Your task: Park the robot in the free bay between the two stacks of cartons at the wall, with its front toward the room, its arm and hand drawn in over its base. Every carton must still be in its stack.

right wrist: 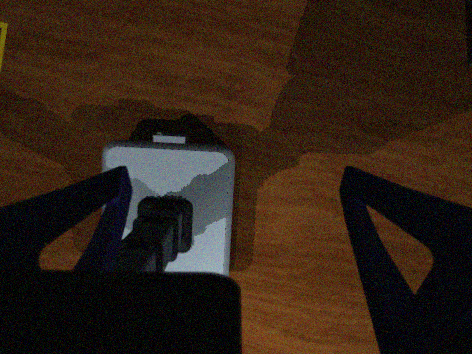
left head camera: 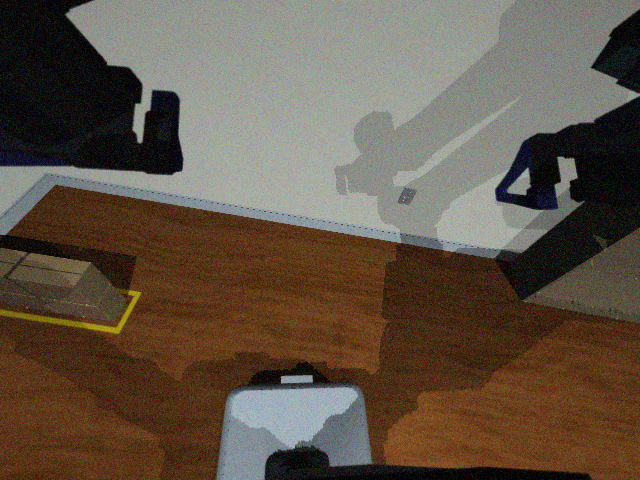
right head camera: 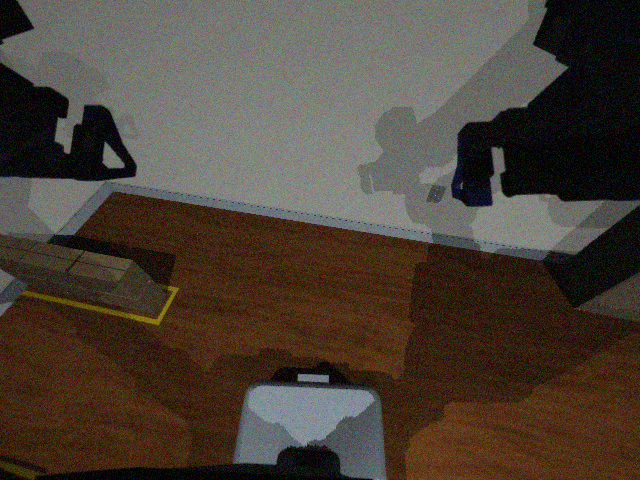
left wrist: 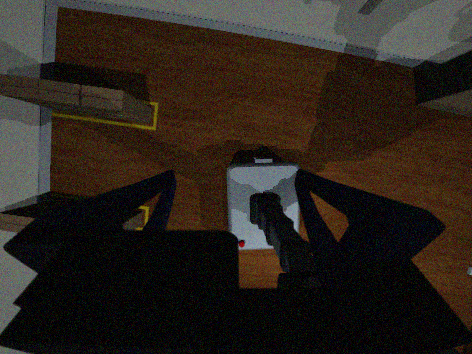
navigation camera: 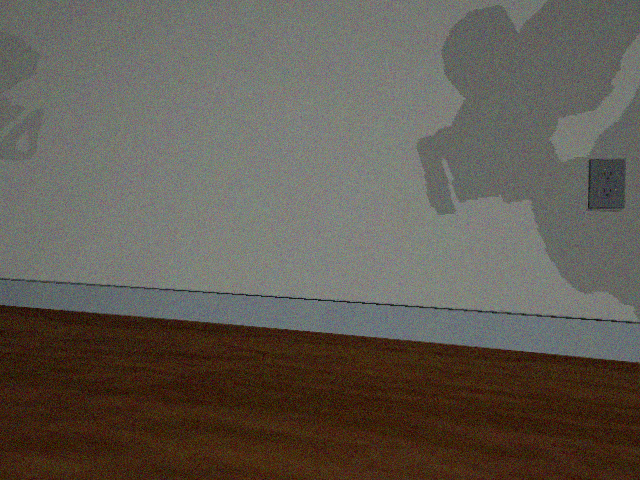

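Note:
A low stack of brown cartons point(left head camera: 56, 273) point(right head camera: 98, 271) point(left wrist: 105, 100) stands inside a yellow floor outline point(left head camera: 72, 324) point(right head camera: 93, 308) point(left wrist: 100, 121) at the left. In the left wrist view, part of a second stack point(left wrist: 15, 222) shows lower left, mostly behind a finger; the bay floor point(left wrist: 100, 155) lies between them. The robot's pale base point(left head camera: 299, 408) point(right head camera: 315, 403) point(left wrist: 260, 175) point(right wrist: 165, 160) is on the floor right of both stacks, front edge toward a wall. My left gripper point(left wrist: 235, 176) and right gripper point(right wrist: 236, 170) are open and empty, held high. Both stacks look upright where visible.
The wall point(left head camera: 258, 103) point(right head camera: 258, 103) point(navigation camera: 258, 155) with its baseboard point(left head camera: 222, 206) point(navigation camera: 310, 315) runs close ahead, with an outlet point(left head camera: 406, 195) point(right head camera: 435, 193) point(navigation camera: 606, 183). A large brown block point(left head camera: 594, 284) point(right head camera: 615, 299) point(left wrist: 450, 102) with a dark side stands at the right against the wall. Arm shadows fall on the wall.

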